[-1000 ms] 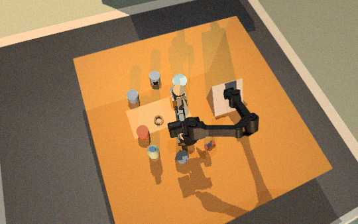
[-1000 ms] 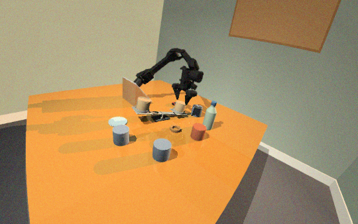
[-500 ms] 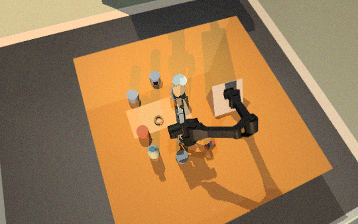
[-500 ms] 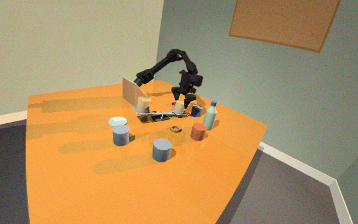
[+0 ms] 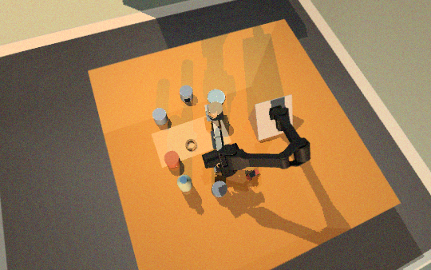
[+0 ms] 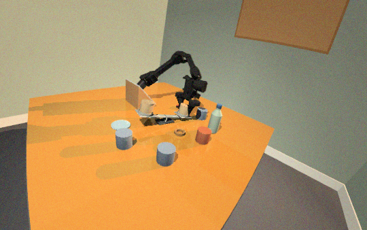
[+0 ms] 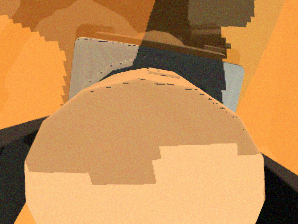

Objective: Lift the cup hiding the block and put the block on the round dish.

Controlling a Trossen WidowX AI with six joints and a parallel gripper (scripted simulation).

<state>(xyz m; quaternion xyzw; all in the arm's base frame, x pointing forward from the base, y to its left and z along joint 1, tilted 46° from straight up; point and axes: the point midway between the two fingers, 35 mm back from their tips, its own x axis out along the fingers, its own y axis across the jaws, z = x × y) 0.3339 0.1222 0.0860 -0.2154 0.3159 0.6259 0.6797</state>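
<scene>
The greenish block lies 1 cm to the right of my gripper tip and 1 cm below it. Round my gripper tip: tan cup: 2 cm to the left, 1 cm above; balance beam: 14 cm to the right, 2 cm behind, 1 cm below; balance: 14 cm to the right, 2 cm below, 2 cm behind.
</scene>
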